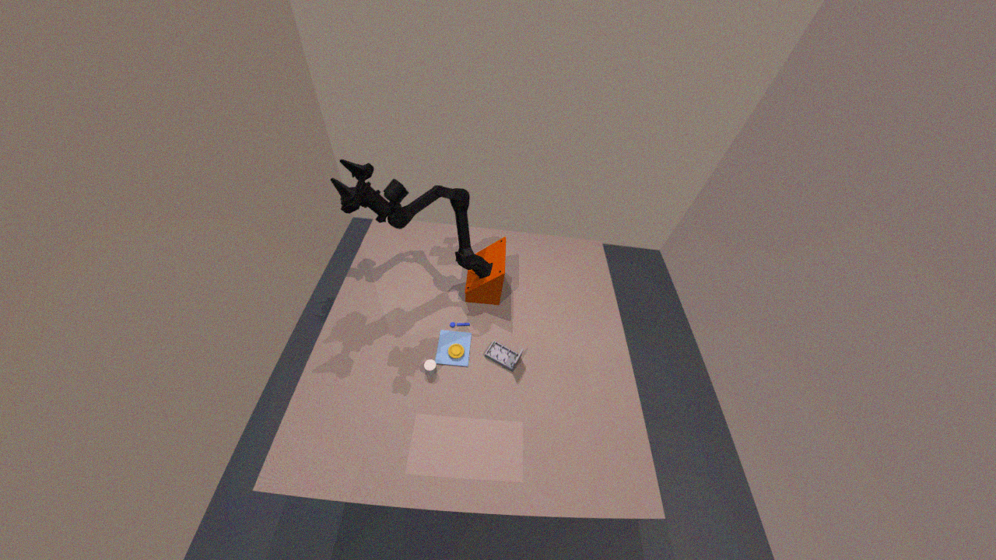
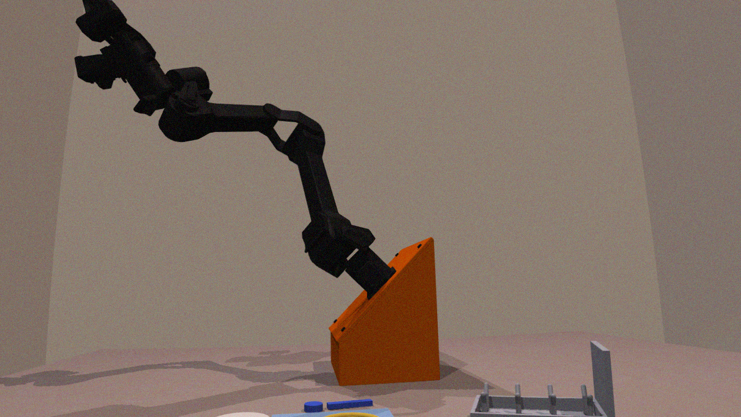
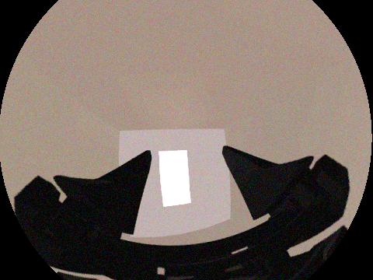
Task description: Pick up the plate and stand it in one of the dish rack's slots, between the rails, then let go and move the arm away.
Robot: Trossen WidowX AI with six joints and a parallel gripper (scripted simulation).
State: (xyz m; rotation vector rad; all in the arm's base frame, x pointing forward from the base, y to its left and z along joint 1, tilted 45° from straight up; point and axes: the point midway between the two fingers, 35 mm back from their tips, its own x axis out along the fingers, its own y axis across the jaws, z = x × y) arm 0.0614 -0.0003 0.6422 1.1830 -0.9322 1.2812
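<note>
My gripper tip is now 61 cm above the yellow plate, 43 cm to the right of it and 20 cm short of it. From my gripper tip the other things lie so: grey dish rack: 61 cm to the left, 60 cm below, 17 cm ahead; white cup: 60 cm below, 35 cm to the left, 29 cm ahead; blue spoon: 62 cm below, 40 cm to the left, 7 cm ahead.
</note>
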